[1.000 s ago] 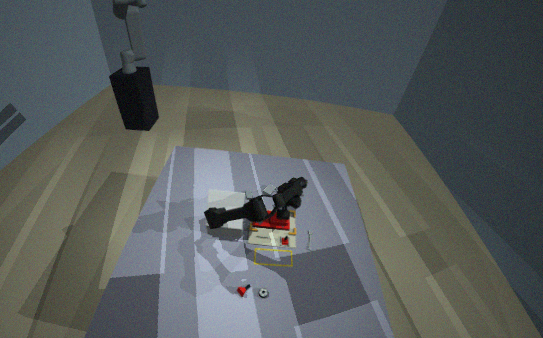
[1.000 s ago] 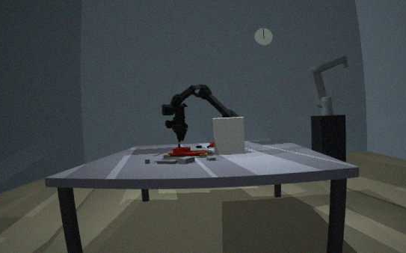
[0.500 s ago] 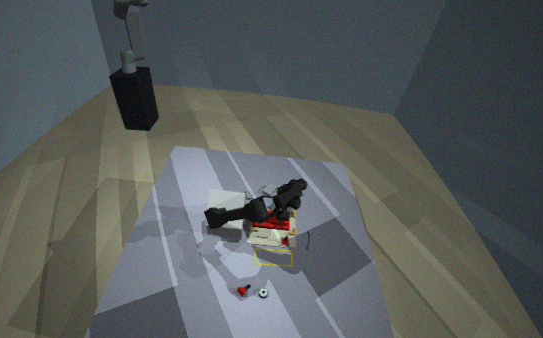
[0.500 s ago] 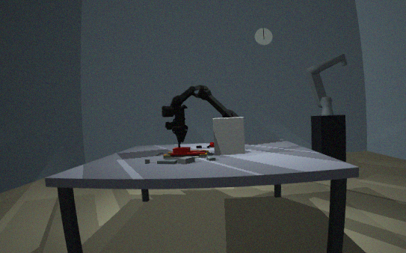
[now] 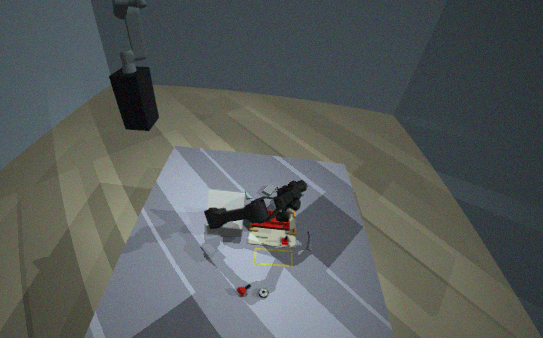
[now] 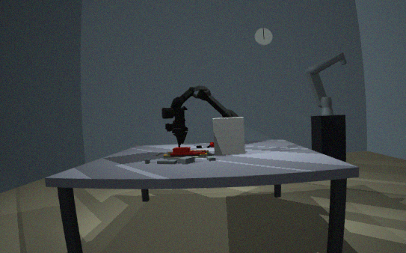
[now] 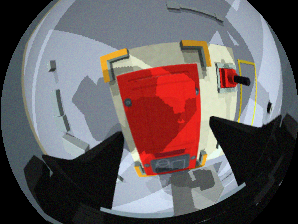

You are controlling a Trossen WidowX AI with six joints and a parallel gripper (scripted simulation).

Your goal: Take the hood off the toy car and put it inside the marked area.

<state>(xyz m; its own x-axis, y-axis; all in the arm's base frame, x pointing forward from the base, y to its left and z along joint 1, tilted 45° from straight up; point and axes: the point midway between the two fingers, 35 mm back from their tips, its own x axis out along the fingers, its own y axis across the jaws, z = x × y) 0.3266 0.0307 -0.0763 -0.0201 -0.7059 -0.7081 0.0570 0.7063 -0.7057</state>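
Now: gripper tip 30 mm above the hood. From my gripper tip the other things lie so: grey wheel: 390 mm to the right, 80 mm behind, 60 mm below; then thin rod: 170 mm ahead, 110 mm to the right, 70 mm below.
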